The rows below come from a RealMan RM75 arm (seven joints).
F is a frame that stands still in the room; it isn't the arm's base.
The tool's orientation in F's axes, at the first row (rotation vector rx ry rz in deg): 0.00, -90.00, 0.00
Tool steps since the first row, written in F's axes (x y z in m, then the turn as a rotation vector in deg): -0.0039, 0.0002, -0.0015, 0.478, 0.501, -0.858; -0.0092, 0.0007, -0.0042, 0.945, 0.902, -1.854; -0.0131, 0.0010, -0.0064, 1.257, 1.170, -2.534; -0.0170, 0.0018, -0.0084, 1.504, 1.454, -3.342; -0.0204, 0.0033, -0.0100, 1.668, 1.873, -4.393; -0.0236, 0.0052, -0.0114, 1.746, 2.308, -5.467; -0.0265, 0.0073, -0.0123, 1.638, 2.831, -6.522; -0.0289, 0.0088, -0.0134, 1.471, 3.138, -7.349; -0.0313, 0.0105, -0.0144, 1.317, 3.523, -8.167
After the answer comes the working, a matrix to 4 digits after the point.
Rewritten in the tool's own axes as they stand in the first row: -0.0015, 0.0002, 0.0039, -0.858, 0.501, -0.478; -0.0042, 0.0007, 0.0092, -1.854, 0.902, -0.945; -0.0064, 0.0010, 0.0131, -2.534, 1.170, -1.257; -0.0084, 0.0018, 0.0170, -3.342, 1.454, -1.504; -0.0100, 0.0033, 0.0204, -4.393, 1.873, -1.668; -0.0114, 0.0052, 0.0236, -5.467, 2.308, -1.746; -0.0123, 0.0073, 0.0265, -6.522, 2.831, -1.638; -0.0134, 0.0088, 0.0289, -7.349, 3.138, -1.471; -0.0144, 0.0105, 0.0313, -8.167, 3.523, -1.317
The tool's axes in the first row as the columns of a matrix, in F's axes (rounded; the answer above uses it unrounded):
0.0000, 0.0000, -1.0000
0.0000, 1.0000, 0.0000
1.0000, 0.0000, 0.0000

